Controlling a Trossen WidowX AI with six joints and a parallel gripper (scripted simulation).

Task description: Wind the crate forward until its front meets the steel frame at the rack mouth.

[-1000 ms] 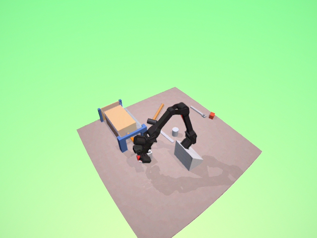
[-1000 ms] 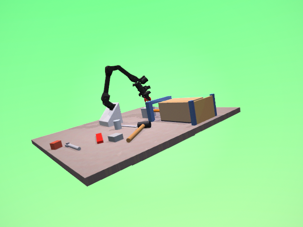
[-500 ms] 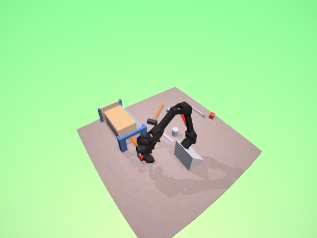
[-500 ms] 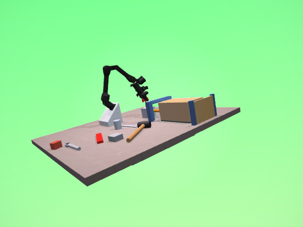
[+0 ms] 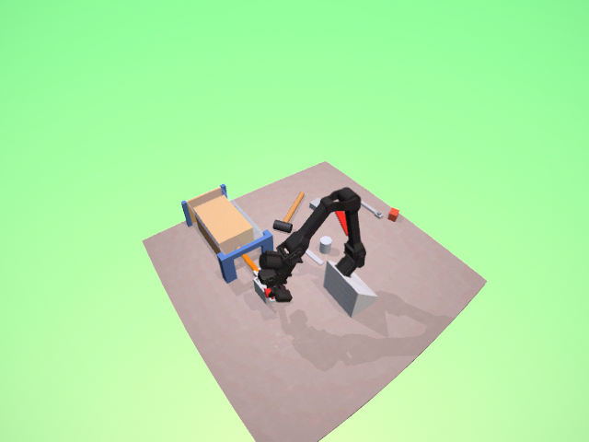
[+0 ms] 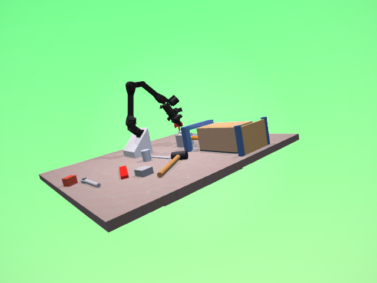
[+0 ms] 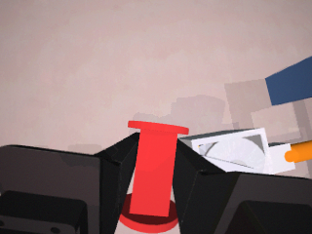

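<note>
Now: the winch handle 3 cm to the right of my gripper tip, 3 cm below it and 3 cm ahead of it. Round my gripper tip: flat steel bar 32 cm to the right, 21 cm ahead, 13 cm below; white winch 10 cm below, 8 cm ahead, 6 cm to the right; red grip 2 cm to the right.
</note>
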